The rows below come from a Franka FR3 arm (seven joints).
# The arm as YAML. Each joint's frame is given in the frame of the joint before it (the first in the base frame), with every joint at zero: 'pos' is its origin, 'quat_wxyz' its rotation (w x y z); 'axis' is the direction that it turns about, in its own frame. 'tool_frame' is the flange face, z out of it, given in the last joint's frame.
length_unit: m
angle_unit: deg
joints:
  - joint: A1
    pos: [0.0, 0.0, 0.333]
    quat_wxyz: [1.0, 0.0, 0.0, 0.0]
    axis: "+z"
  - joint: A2
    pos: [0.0, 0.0, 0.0]
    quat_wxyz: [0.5, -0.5, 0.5, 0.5]
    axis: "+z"
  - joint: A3
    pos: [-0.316, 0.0, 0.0]
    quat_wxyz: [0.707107, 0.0, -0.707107, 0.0]
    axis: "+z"
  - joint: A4
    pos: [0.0, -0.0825, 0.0]
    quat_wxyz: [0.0, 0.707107, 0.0, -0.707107]
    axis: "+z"
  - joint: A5
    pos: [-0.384, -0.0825, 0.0]
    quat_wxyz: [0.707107, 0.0, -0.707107, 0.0]
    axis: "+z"
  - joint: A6
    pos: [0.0, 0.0, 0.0]
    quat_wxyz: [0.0, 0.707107, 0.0, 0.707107]
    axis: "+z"
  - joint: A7
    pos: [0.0, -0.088, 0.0]
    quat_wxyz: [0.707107, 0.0, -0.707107, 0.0]
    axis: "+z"
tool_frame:
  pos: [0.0, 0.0, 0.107]
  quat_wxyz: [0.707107, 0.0, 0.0, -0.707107]
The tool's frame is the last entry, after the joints.
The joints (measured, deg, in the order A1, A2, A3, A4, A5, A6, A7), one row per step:
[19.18, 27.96, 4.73, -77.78, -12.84, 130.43, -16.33]
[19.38, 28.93, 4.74, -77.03, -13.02, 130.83, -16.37]
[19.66, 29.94, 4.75, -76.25, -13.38, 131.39, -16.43]
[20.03, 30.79, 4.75, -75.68, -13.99, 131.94, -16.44]
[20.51, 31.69, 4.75, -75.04, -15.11, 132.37, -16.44]
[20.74, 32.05, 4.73, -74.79, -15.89, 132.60, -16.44]
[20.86, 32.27, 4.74, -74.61, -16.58, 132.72, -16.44]
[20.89, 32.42, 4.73, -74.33, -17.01, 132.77, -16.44]
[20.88, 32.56, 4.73, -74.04, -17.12, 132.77, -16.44]
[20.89, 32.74, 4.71, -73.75, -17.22, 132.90, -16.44]
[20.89, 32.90, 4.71, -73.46, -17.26, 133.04, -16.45]
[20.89, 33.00, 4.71, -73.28, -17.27, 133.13, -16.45]
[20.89, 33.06, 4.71, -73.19, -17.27, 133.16, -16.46]
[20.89, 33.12, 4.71, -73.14, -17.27, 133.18, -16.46]
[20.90, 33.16, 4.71, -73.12, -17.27, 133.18, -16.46]
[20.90, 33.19, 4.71, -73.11, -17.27, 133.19, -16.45]
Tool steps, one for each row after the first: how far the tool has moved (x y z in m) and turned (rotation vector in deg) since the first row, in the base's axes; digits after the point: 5 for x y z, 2 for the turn. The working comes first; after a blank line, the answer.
Tool pose at each row, in the base's axes (x y z in m, rotation vector in deg; the steps are taken from these numbers as rounded here):
[0.68169, 0.28193, 0.48951, 155.15, 64.89, 37.76]
[0.68459, 0.28573, 0.48464, 154.88, 65.32, 38.05]
[0.68729, 0.29059, 0.47981, 154.34, 65.96, 38.54]
[0.68879, 0.29618, 0.47510, 153.52, 66.76, 38.94]
[0.68982, 0.30293, 0.47009, 152.13, 67.85, 39.15]
[0.69015, 0.30587, 0.46815, 151.18, 68.43, 39.28]
[0.69042, 0.30756, 0.46719, 150.38, 68.84, 39.34]
[0.69117, 0.30797, 0.46788, 149.86, 68.96, 39.56]
[0.69200, 0.30802, 0.46866, 149.72, 68.92, 39.76]
[0.69296, 0.30828, 0.46918, 149.56, 68.91, 40.09]
[0.69384, 0.30862, 0.46999, 149.45, 68.89, 40.47]
[0.69439, 0.30883, 0.47049, 149.41, 68.87, 40.72]
[0.69467, 0.30893, 0.47057, 149.39, 68.87, 40.80]
[0.69489, 0.30901, 0.47027, 149.39, 68.87, 40.82]
[0.69496, 0.30917, 0.46992, 149.40, 68.89, 40.79]
[0.69505, 0.30921, 0.46964, 149.41, 68.88, 40.78]

[0.00290, 0.00380, -0.00487, -0.02, -0.20, 0.33]
[0.00560, 0.00866, -0.00970, -0.12, -0.59, 0.84]
[0.00710, 0.01425, -0.01441, -0.47, -1.03, 1.48]
[0.00813, 0.02100, -0.01942, -1.29, -1.59, 2.33]
[0.00846, 0.02394, -0.02136, -1.89, -2.00, 2.81]
[0.00873, 0.02563, -0.02232, -2.42, -2.32, 3.16]
[0.00948, 0.02604, -0.02163, -2.72, -2.66, 3.31]
[0.01031, 0.02609, -0.02085, -2.75, -2.84, 3.31]
[0.01127, 0.02635, -0.02033, -2.73, -3.09, 3.35]
[0.01215, 0.02669, -0.01952, -2.65, -3.34, 3.38]
[0.01270, 0.02690, -0.01902, -2.57, -3.49, 3.39]
[0.01298, 0.02700, -0.01894, -2.55, -3.54, 3.40]
[0.01320, 0.02708, -0.01924, -2.54, -3.55, 3.40]
[0.01327, 0.02724, -0.01959, -2.54, -3.53, 3.41]
[0.01336, 0.02728, -0.01987, -2.54, -3.52, 3.40]

